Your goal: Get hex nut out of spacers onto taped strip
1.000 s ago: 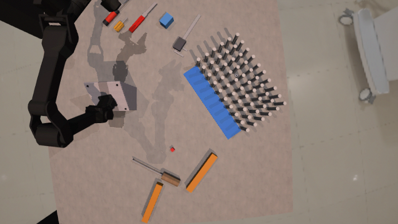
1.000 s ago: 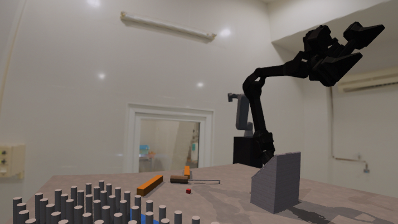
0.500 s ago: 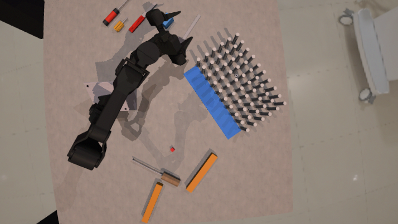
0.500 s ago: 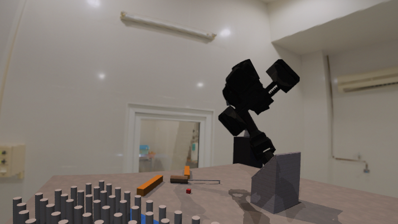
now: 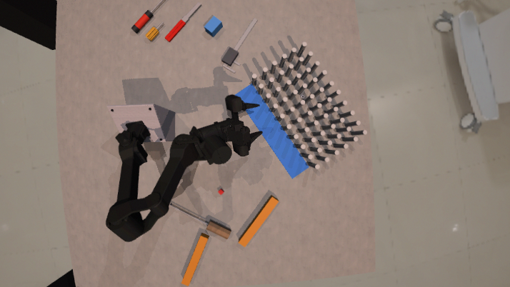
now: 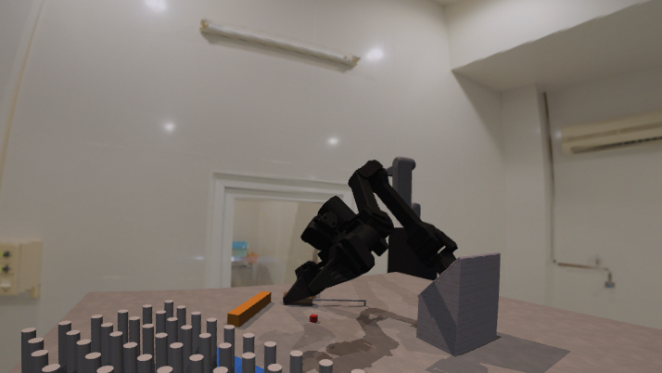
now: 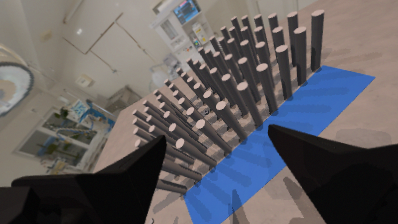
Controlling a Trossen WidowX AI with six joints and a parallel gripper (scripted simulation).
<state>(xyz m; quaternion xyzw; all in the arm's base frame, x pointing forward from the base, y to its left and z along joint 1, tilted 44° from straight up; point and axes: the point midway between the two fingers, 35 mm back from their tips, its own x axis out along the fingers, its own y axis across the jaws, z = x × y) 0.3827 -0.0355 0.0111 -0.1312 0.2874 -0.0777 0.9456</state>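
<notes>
The hook tool is 330 mm to the right of my gripper tip, 300 mm behind it and 140 mm below it. Round my gripper tip: blue taped strip: 160 mm below, 40 mm to the right, 40 mm ahead; then hex nut: 180 mm ahead, 150 mm below, 80 mm to the left; then red cube: 240 mm to the right, 180 mm behind, 150 mm below.
</notes>
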